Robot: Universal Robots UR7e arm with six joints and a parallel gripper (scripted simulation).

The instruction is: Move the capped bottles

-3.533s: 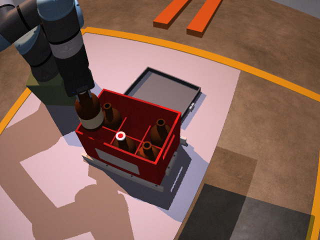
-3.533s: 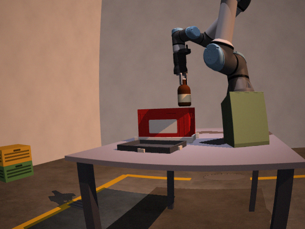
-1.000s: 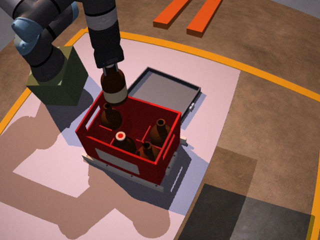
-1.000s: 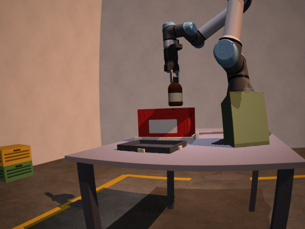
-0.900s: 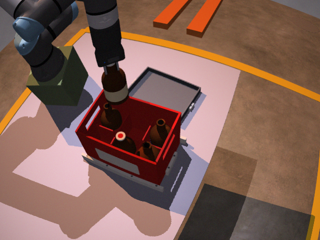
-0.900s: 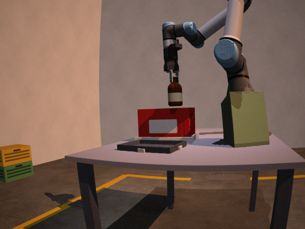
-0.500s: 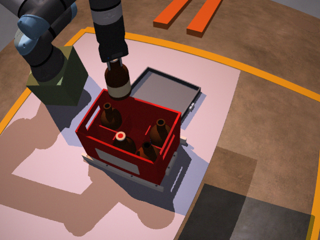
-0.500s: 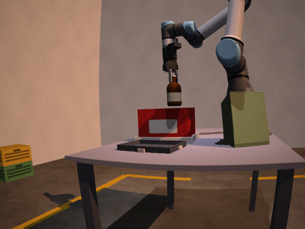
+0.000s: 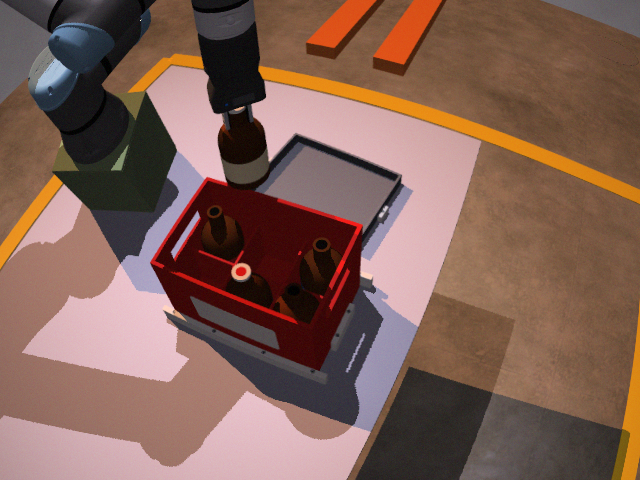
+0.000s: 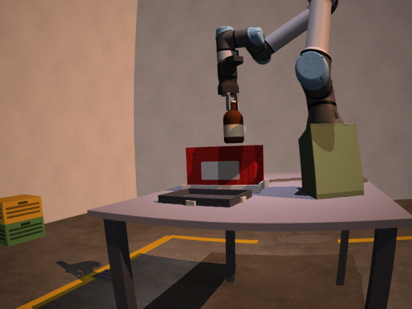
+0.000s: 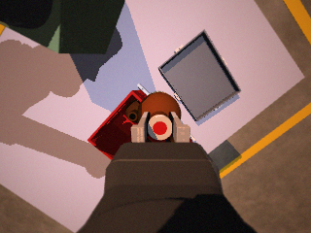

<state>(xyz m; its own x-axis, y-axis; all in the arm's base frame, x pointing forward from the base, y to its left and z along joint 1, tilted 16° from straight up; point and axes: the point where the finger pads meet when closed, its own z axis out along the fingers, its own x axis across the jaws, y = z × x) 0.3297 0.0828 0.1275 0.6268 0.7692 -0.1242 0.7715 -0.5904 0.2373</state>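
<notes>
The capped brown bottle is 6 cm below my hand. From my hand the other things lie so: red crate 24 cm below, 10 cm to the right, 8 cm ahead; open bottle 24 cm below, 7 cm to the right, 2 cm behind; dark tray 31 cm below, 16 cm to the left, 4 cm ahead.
</notes>
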